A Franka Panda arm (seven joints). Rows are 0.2 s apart.
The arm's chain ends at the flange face. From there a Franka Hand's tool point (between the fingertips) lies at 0.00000 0.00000 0.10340 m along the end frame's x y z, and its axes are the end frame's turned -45 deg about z.
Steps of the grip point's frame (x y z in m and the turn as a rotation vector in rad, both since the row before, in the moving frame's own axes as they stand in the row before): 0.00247 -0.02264 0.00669 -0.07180 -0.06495 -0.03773; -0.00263 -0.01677 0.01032 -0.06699 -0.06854 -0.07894; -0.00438 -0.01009 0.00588 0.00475 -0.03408 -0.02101; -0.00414 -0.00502 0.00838 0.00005 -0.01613 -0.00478; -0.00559 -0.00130 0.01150 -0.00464 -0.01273 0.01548
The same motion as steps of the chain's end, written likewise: -0.01495 -0.02773 0.00717 -0.09670 0.00484 -0.03773; -0.01400 -0.01989 0.01079 -0.09583 -0.00110 -0.07894; -0.00742 -0.00621 0.00594 -0.02074 -0.02746 -0.02101; -0.00530 -0.00180 0.00839 -0.01137 -0.01144 -0.00478; -0.00427 0.00177 0.01151 -0.01228 -0.00572 0.01548
